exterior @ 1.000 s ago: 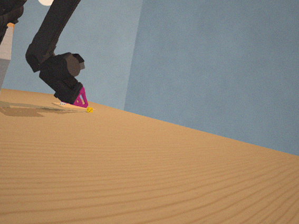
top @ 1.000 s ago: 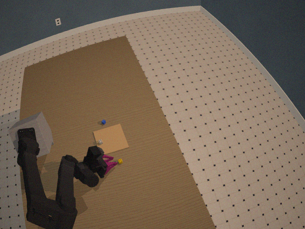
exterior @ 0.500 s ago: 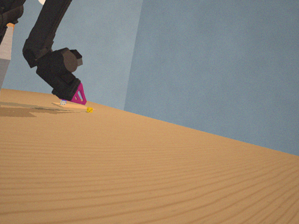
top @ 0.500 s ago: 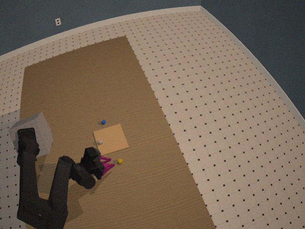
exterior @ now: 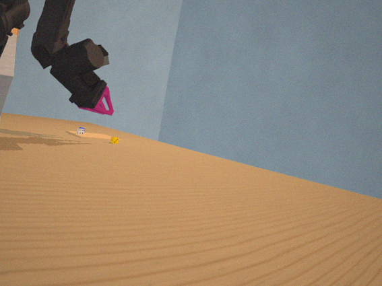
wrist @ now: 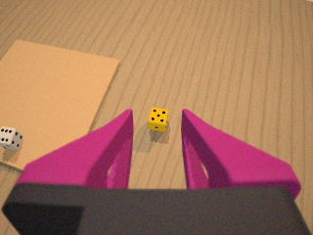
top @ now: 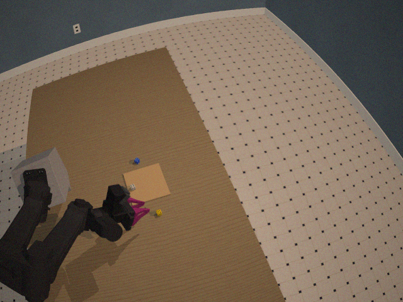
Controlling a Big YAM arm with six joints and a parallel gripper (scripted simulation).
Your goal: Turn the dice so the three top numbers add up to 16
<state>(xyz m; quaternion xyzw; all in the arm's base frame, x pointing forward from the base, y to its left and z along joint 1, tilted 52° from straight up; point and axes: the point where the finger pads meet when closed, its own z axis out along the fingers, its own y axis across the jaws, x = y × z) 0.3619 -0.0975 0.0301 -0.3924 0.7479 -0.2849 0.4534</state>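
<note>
Now: hand 7 cm above the yellow die, 4 cm short of it and 1 cm to the right of it. Round my hand: mat 14 cm to the left, 8 cm below, 2 cm ahead; white die 13 cm to the left, 7 cm below, 3 cm behind; blue die 25 cm to the left, 7 cm below, 1 cm ahead.
</note>
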